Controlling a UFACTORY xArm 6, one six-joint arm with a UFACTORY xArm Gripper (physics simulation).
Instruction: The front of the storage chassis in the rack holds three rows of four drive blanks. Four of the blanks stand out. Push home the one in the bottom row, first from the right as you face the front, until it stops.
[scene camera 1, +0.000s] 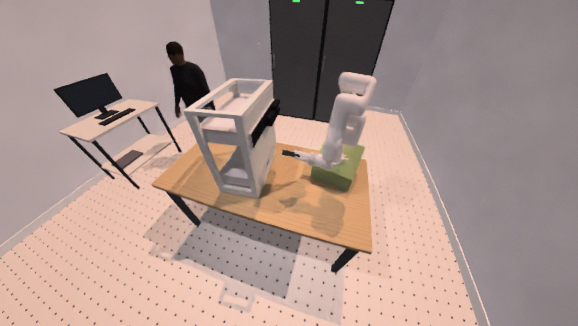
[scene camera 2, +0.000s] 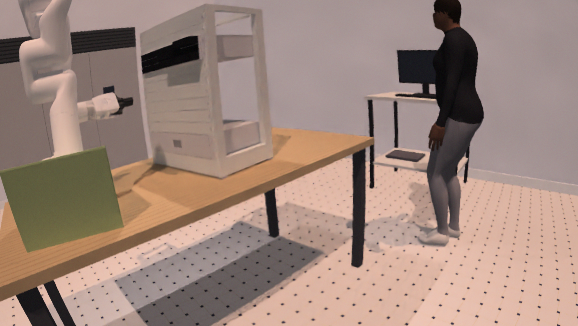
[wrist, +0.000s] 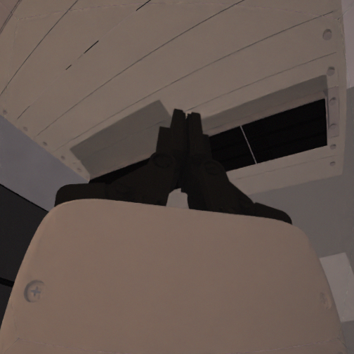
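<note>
The storage chassis shows as a black front high in the light rack. In scene camera 2, dark parts stand out at its near end; single blanks and rows are too small and dark to tell apart. The bottom-row right blank cannot be made out. My gripper is shut and empty. It is in front of the rack, apart from it, and lower than the chassis. In the wrist view, its fingers hide part of the chassis front.
The rack stands on a wooden table. A green block is by the arm's base. A person stands behind the rack, near a desk with a monitor.
</note>
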